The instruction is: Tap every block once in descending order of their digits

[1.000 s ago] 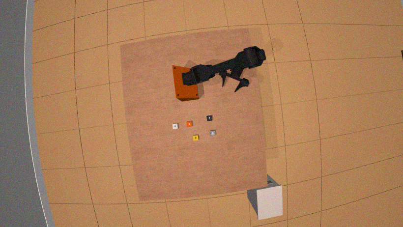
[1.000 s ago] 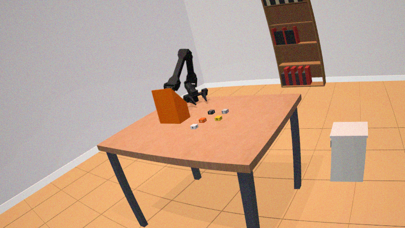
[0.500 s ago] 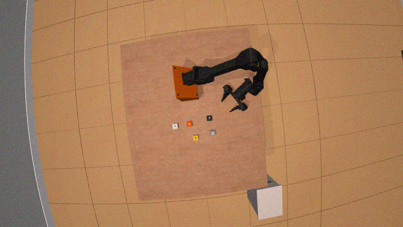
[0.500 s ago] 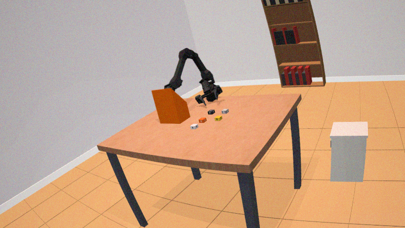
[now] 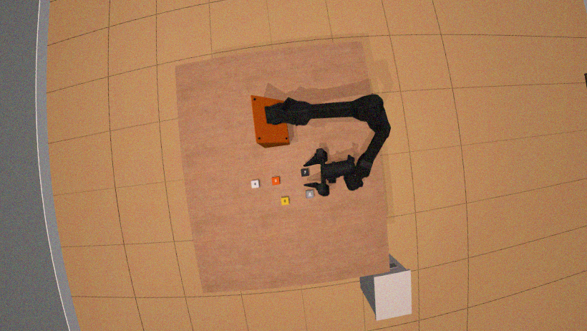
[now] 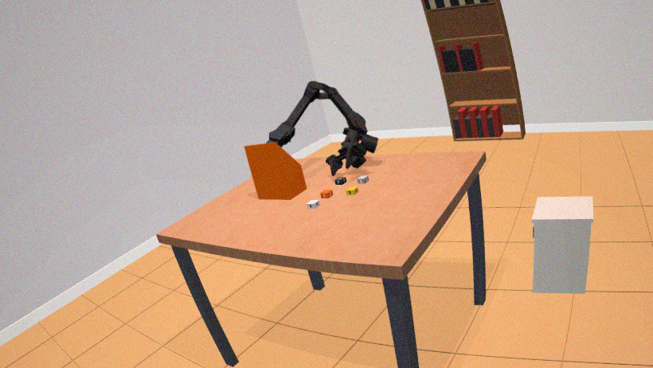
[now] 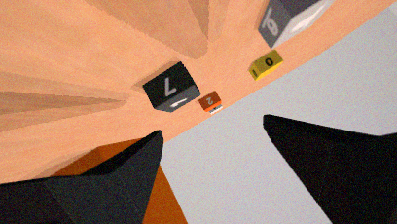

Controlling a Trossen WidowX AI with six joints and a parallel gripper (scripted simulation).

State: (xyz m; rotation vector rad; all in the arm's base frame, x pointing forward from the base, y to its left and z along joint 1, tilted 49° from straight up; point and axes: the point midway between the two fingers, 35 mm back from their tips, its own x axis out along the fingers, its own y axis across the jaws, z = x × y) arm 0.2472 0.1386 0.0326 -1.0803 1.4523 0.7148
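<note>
The black block lies 10 mm behind my gripper tip, 10 mm to the left of it and 40 mm below it. Round my gripper tip: orange block: 120 mm to the right, 40 mm below; yellow block: 100 mm ahead, 100 mm to the right, 40 mm below; grey block: 90 mm ahead, 10 mm to the left, 40 mm below.
</note>
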